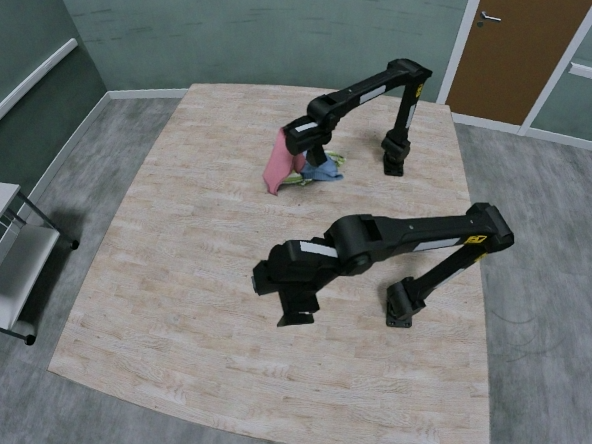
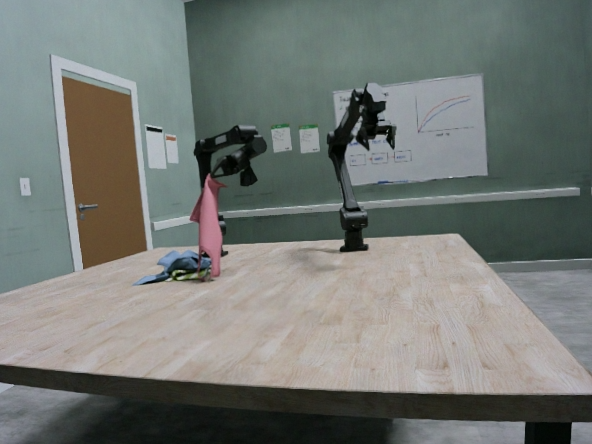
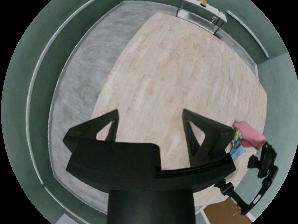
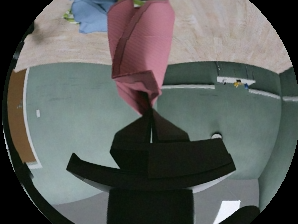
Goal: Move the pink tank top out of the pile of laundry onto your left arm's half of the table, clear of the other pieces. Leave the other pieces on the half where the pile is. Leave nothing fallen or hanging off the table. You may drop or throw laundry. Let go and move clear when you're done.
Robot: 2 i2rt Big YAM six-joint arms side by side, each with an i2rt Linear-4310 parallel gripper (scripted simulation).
Path:
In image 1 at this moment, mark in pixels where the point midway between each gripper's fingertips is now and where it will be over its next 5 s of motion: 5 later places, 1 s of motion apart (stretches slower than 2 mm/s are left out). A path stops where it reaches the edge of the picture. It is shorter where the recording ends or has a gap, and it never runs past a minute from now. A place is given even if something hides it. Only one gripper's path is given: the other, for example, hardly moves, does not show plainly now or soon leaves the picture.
My left gripper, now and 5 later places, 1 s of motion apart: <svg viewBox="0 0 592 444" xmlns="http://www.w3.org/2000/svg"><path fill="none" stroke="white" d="M274 306L248 286L256 258L262 256L263 263L263 265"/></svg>

